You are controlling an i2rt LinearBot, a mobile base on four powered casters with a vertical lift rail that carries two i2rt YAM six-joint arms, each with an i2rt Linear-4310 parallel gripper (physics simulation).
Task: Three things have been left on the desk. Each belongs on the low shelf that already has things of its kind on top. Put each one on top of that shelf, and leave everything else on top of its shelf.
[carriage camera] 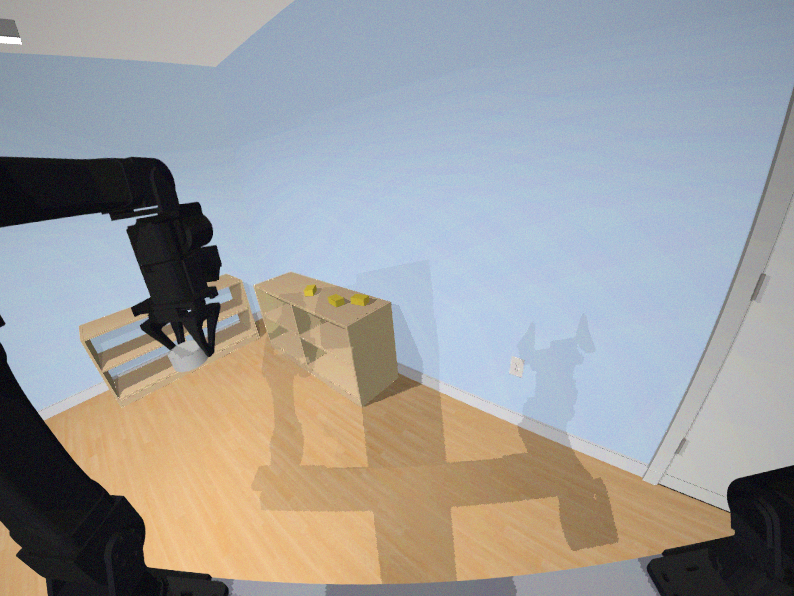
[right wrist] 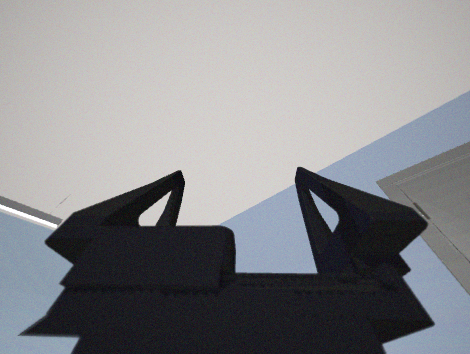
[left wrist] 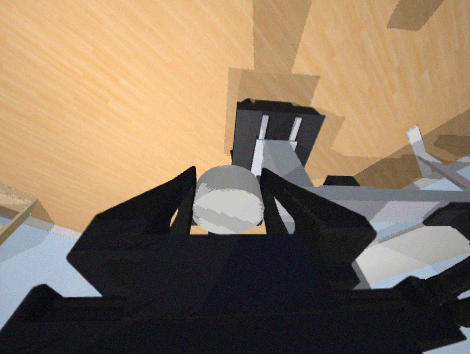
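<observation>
My left gripper is shut on a light grey round cylinder, held in the air. In the carriage camera it hangs in front of a low open shelf at the left, hiding part of its top. A second low shelf stands in the corner to the right of it. On its top lie three yellow blocks: one towards the left, one in the middle and one near the right end. My right gripper is open and empty, pointing at the ceiling.
A blue wall with an outlet runs behind the yellow blocks' shelf to a white door at the right. In the left wrist view, the robot's black and grey base stands on the wooden floor. A shelf corner shows at the left edge.
</observation>
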